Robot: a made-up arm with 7 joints. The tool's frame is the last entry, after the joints.
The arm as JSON. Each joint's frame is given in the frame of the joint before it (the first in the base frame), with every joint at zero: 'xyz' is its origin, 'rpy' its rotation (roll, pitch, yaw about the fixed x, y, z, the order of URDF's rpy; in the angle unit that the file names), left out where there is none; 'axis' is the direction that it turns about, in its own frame. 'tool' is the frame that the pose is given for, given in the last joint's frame.
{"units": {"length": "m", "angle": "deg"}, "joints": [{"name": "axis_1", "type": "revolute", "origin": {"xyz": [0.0, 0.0, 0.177]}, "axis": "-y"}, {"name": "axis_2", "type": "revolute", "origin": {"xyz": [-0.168, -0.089, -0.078]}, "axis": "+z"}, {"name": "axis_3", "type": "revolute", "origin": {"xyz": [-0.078, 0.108, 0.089]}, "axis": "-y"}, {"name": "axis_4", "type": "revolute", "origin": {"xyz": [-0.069, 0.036, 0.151]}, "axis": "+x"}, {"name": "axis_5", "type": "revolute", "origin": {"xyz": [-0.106, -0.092, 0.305]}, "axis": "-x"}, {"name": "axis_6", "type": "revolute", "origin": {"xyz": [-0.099, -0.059, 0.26]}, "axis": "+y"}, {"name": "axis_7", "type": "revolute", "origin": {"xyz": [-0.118, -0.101, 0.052]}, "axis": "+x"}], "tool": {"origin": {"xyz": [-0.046, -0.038, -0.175]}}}
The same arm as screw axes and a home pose.
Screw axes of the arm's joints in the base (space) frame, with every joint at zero. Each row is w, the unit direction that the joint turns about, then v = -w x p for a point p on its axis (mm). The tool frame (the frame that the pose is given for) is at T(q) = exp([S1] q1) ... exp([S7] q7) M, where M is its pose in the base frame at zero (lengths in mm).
S1 = (0, -1, 0, 177.0, 0.0, 0.0)
S2 = (0, 0, 1, -89.0, 168.0, 0.0)
S3 = (0, -1, 0, 188.0, 0.0, 246.0)
S4 = (1, 0, 0, 0.0, 339.0, -55.0)
S5 = (-1, 0, 0, 0.0, -644.0, -37.0)
S6 = (0, 1, 0, -904.0, 0.0, -520.0)
S7 = (1, 0, 0, 0.0, 956.0, 197.0)
M =
1 0 0 -684.0
0 1 0 -235.0
0 0 1 781.0
0 0 0 1

